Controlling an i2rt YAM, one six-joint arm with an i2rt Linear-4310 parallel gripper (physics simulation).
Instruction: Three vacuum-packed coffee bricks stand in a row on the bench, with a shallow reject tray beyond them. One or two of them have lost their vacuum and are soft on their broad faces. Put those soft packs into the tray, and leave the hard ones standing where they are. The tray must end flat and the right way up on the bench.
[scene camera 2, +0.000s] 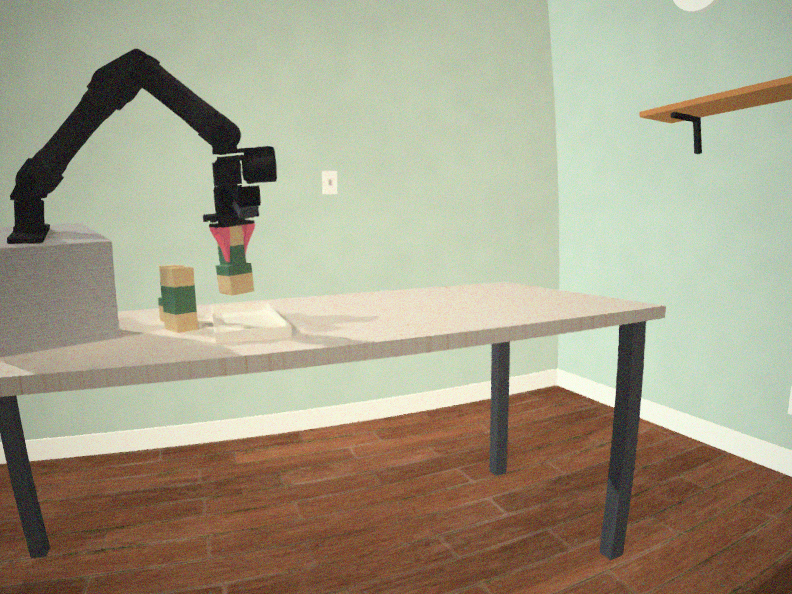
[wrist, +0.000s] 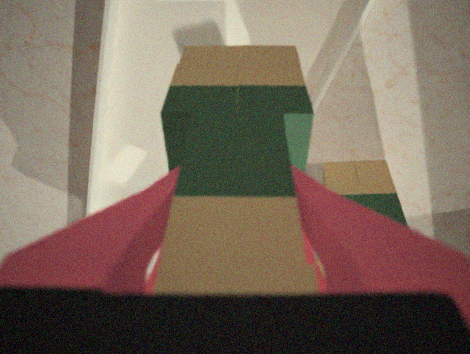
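Seen in the pictures: gripper, fingertip midpoint: (scene camera 2: 235, 260) (wrist: 236, 178); arm's base, origin of the base link: (scene camera 2: 30, 235).
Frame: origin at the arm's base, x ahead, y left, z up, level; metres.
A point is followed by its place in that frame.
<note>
My gripper (scene camera 2: 236, 255) {z -0.081, x 0.418, y -0.198 m} (wrist: 236, 178) {z -0.081, x 0.418, y -0.198 m}, with pink fingers, is shut on a tan and green coffee pack (scene camera 2: 235, 283) {z -0.127, x 0.410, y -0.220 m} (wrist: 235, 140) {z -0.074, x 0.420, y -0.219 m}. It holds the pack upright, above the tray in the scene view and clear of the bench. The pack looks narrower between the fingers than at its lower end. A second pack (scene camera 2: 179, 299) {z -0.160, x 0.310, y -0.107 m} stands left of the tray. A sliver of another pack (scene camera 2: 161, 310) {z -0.204, x 0.291, y 0.085 m} shows behind it. Part of a standing pack (wrist: 356, 177) {z -0.212, x 0.325, y -0.103 m} shows at the right in the wrist view. The shallow white tray (scene camera 2: 254, 334) {z -0.222, x 0.421, y -0.293 m} (wrist: 106, 75) {z -0.221, x 0.521, y -0.154 m} lies flat and right way up.
The bench (scene camera 2: 447, 306) {z -0.233, x 0.963, y -0.210 m} extends to the right of the tray. A grey block (scene camera 2: 57, 294) {z -0.125, x 0.056, y -0.113 m} under the arm's base stands at the left, close to the standing packs. A wooden shelf (scene camera 2: 722, 101) is on the right wall, far from the arm.
</note>
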